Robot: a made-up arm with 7 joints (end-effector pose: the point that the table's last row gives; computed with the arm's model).
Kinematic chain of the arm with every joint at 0, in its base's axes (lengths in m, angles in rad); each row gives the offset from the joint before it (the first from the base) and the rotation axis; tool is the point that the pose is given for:
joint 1: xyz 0 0 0.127 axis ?
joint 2: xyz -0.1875 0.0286 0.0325 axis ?
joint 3: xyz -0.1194 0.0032 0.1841 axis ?
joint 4: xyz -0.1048 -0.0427 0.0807 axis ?
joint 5: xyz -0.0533 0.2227 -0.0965 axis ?
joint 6: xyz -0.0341 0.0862 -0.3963 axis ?
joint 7: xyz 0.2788 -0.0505 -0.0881 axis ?
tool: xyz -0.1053 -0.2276 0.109
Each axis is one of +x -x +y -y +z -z.
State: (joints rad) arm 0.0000 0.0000 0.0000 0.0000 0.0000 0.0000 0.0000
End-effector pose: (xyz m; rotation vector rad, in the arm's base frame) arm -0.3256 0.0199 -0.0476 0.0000 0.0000 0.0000
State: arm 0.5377 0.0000 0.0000 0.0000 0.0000 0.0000 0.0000
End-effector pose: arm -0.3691 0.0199 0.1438 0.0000 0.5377 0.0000
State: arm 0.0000 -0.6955 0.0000 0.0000 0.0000 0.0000 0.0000
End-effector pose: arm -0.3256 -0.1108 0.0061 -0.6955 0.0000 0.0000
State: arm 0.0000 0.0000 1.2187 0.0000 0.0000 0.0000 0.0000
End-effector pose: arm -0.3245 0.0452 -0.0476 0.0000 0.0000 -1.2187
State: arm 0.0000 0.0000 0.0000 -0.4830 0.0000 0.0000 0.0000
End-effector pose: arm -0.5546 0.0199 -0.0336 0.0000 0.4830 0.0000
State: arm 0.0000 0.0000 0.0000 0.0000 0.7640 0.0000 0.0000
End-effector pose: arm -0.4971 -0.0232 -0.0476 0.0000 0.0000 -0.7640
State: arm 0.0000 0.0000 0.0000 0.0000 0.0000 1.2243 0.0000
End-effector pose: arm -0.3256 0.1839 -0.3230 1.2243 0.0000 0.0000
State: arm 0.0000 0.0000 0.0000 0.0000 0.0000 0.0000 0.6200
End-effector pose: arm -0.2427 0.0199 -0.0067 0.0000 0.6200 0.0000
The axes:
joint 1: +y
joint 2: +x
joint 3: -z
joint 4: -y
joint 5: -z
joint 6: +x
joint 7: +y

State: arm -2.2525 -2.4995 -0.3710 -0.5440 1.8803 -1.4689 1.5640
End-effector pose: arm 0.2522 0.3207 -0.3298 -1.8369 0.0977 0.7230
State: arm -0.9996 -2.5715 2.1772 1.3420 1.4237 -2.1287 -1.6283
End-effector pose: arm -0.0319 0.2244 -0.2030 -0.1830 0.3311 1.4954
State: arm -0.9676 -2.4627 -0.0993 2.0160 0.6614 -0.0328 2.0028
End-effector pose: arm 0.2855 0.5487 -0.0444 -1.6549 -0.3019 -0.7556
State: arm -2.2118 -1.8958 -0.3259 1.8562 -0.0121 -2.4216 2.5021
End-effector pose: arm 0.6915 0.5217 0.1164 -1.3937 2.3956 0.9417
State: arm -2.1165 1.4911 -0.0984 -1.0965 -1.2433 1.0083 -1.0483
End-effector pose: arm 0.4078 0.0868 -0.9960 0.8155 0.1419 2.3948
